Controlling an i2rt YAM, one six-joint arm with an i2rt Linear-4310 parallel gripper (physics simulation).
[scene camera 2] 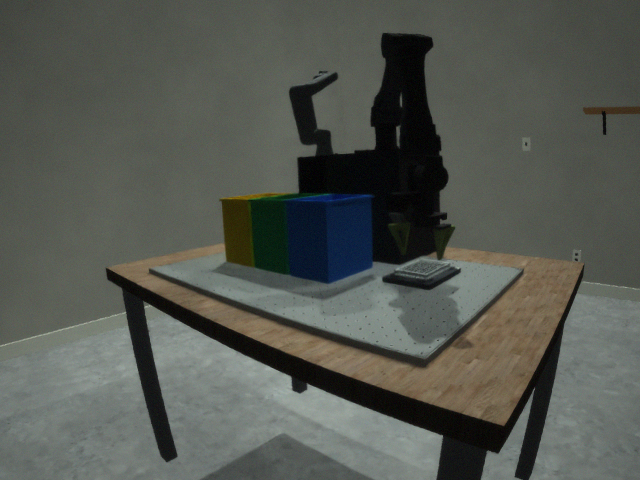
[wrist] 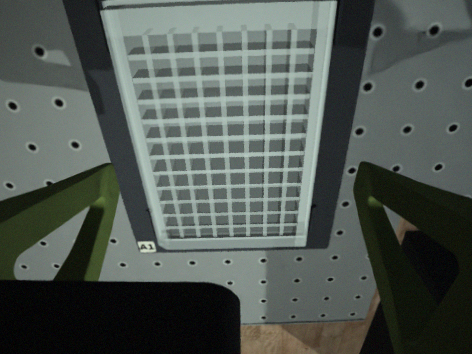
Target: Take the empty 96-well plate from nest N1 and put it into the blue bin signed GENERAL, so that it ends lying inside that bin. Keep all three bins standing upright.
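Places are measured from the arm's base along level axes (x up, y back, z right), in metres.
Pixels of known places: gripper, fingertip midpoint: (scene camera 2: pixel 421 257) (wrist: pixel 236 176); arm's base, link origin: (scene camera 2: pixel 386 152).
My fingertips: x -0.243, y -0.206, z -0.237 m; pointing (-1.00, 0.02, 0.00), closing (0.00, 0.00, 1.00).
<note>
For each thing: its top centre in the pictures, then the offset to it from my fingertips. Level surfaces: height alone.
- dark nest, top centre: (wrist: pixel 227 142) (scene camera 2: pixel 423 271) dx -0.033, dy +0.004, dz -0.004 m
- blue bin, top centre: (scene camera 2: pixel 329 197) dx +0.133, dy -0.077, dz +0.204 m
- green bin, top centre: (scene camera 2: pixel 290 196) dx +0.133, dy -0.086, dz +0.335 m
- yellow bin, top centre: (scene camera 2: pixel 258 195) dx +0.133, dy -0.094, dz +0.466 m
- grey perforated board, surface height: dx -0.047 m
- wooden table, surface height: dx -0.060 m
A pale, clear 96-well plate (scene camera 2: pixel 422 268) (wrist: pixel 227 135) lies flat in a dark nest (scene camera 2: pixel 430 283) (wrist: pixel 346 100) on the perforated board. A label "A1" sits at the nest's near left corner in the wrist view. My gripper (scene camera 2: pixel 421 256) (wrist: pixel 236 176) is open and points down, its green fingers wide apart. In the wrist view the fingertips stand to the left and right of the plate's nearer part, and nothing is between them. In scene camera 2 the tips are a little above and behind the plate. The blue bin (scene camera 2: pixel 348 240) stands upright left of the nest; its sign does not show.
A green bin (scene camera 2: pixel 269 235) and a yellow bin (scene camera 2: pixel 237 232) stand upright beside the blue bin, left of it in scene camera 2. The grey perforated board (scene camera 2: pixel 361 325) (wrist: pixel 410 107) lies on a wooden table (scene camera 2: pixel 496 372). A second black arm-like shape (scene camera 2: pixel 303 111) rises behind the bins.
</note>
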